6 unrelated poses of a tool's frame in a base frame.
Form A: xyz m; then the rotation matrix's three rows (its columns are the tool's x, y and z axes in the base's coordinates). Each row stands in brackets.
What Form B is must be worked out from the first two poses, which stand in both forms.
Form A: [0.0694 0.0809 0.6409], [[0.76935 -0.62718 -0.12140], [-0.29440 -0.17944 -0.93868], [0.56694 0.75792 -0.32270]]
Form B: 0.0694 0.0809 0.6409 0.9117 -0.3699 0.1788 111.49
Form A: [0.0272 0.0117 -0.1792], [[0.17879 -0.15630 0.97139], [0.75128 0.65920 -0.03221], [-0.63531 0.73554 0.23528]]
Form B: 0.0272 0.0117 -0.1792 0.3841 0.8039 0.4541 87.90
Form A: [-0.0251 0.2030 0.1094], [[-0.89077 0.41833 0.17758], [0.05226 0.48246 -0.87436], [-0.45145 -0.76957 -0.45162]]
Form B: -0.0251 0.2030 0.1094 0.1425 0.8555 -0.4978 158.43
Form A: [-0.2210 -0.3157 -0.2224], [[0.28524 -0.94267 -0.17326], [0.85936 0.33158 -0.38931], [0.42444 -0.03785 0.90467]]
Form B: -0.2210 -0.3157 -0.2224 0.1820 -0.3096 0.9333 74.89
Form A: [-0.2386 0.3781 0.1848], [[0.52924 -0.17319 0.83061], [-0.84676 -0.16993 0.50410], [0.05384 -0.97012 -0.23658]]
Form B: -0.2386 0.3781 0.1848 -0.8202 0.4322 -0.3748 116.02
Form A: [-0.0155 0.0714 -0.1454], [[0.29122 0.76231 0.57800], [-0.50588 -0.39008 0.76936], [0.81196 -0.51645 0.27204]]
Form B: -0.0155 0.0714 -0.1454 -0.7061 -0.1285 -0.6964 114.42
